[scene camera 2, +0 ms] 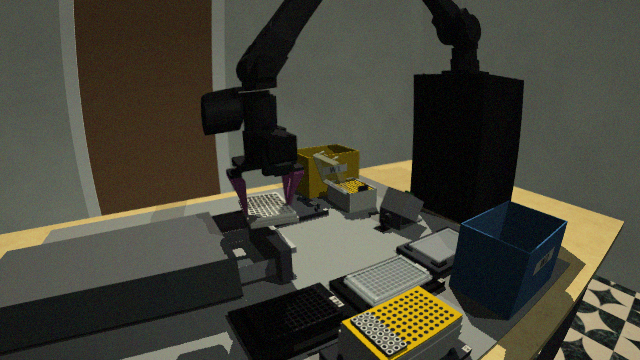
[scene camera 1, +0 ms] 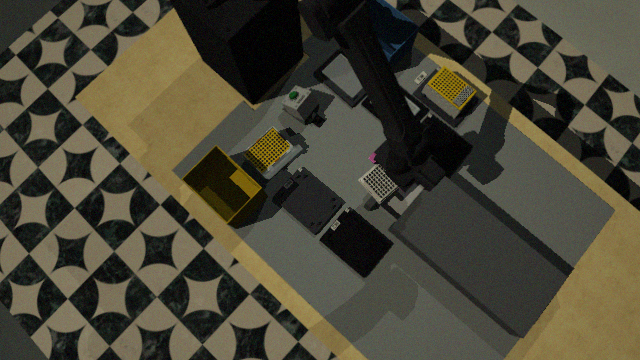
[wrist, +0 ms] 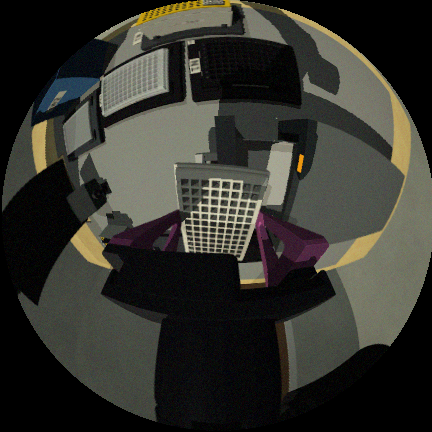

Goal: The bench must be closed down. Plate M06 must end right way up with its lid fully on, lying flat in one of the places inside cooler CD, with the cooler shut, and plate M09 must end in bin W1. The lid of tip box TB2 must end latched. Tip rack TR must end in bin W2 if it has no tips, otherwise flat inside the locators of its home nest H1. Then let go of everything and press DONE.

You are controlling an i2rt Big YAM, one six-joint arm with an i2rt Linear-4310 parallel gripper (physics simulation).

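Frame: origin at the arm's base, x ahead, y left, z up, level; metres.
Seen in the pictures: gripper, fingertip midpoint: (scene camera 2: 267, 209) (scene camera 1: 390, 173) (wrist: 218, 214); arm's base at its link origin: (scene camera 2: 465, 76).
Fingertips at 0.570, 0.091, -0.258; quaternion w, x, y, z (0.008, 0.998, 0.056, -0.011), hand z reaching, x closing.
Pixels of each thing's middle, then the offset from my fingertips to it, as dx, dy, dz. "*": a spot on its surface instead.
- white well plate at the middle of its body: (wrist: 217, 223) (scene camera 2: 265, 208) (scene camera 1: 386, 176) +0.001, -0.014, -0.002
- second pale plate at the middle of its body: (scene camera 2: 389, 278) (wrist: 129, 80) -0.158, +0.172, -0.086
- tip box at the middle of its body: (scene camera 2: 346, 178) (scene camera 1: 270, 151) -0.257, -0.212, -0.032
- yellow tip rack at the middle of its body: (scene camera 2: 401, 335) (scene camera 1: 449, 91) -0.086, +0.318, -0.060
- Bin W1 at the middle of its body: (scene camera 1: 226, 188) (scene camera 2: 324, 169) -0.253, -0.371, -0.045
- bin W2 at the middle of its body: (scene camera 2: 510, 253) (scene camera 1: 379, 34) -0.353, +0.270, -0.045
- button box at the middle of its body: (scene camera 2: 402, 204) (scene camera 1: 300, 103) (wrist: 81, 201) -0.332, -0.053, -0.063
- flat pale lid-like piece at the middle of its body: (scene camera 2: 443, 244) (wrist: 75, 129) (scene camera 1: 346, 75) -0.326, +0.120, -0.089
- Black nest N1 at a spot on its surface: (scene camera 2: 287, 320) * +0.027, +0.210, -0.083
My gripper (scene camera 2: 267, 210) (wrist: 218, 214) is shut on a white well plate (scene camera 1: 378, 183) (scene camera 2: 274, 218) (wrist: 215, 205), held level above the bench by the cooler's drawer; no label is readable. The grey cooler (scene camera 1: 485, 250) (scene camera 2: 150, 235) has its drawer (scene camera 2: 285, 255) pulled out; a pale surface shows inside. A second pale plate (scene camera 2: 387, 277) (wrist: 135, 80) lies on a black nest. The tip box (scene camera 1: 268, 149) (scene camera 2: 350, 200) has its lid (scene camera 2: 325, 167) raised. A yellow tip rack (scene camera 1: 450, 87) (scene camera 2: 407, 320) (wrist: 185, 12) holds tips at one end. Bin W1 (scene camera 1: 250, 210) (scene camera 2: 310, 180) is yellow; bin W2 (scene camera 2: 485, 270) (wrist: 70, 95) is blue.
The button box (scene camera 1: 295, 107) (scene camera 2: 400, 205) has a green button. A flat pale lid-like piece (scene camera 1: 342, 77) (scene camera 2: 437, 245) (wrist: 80, 127) rests on another nest. Black nest N1 (scene camera 2: 287, 320) (wrist: 250, 70) is beside the second plate. Two dark nests (scene camera 1: 310, 202) (scene camera 1: 356, 243) lie between W1 and the cooler.
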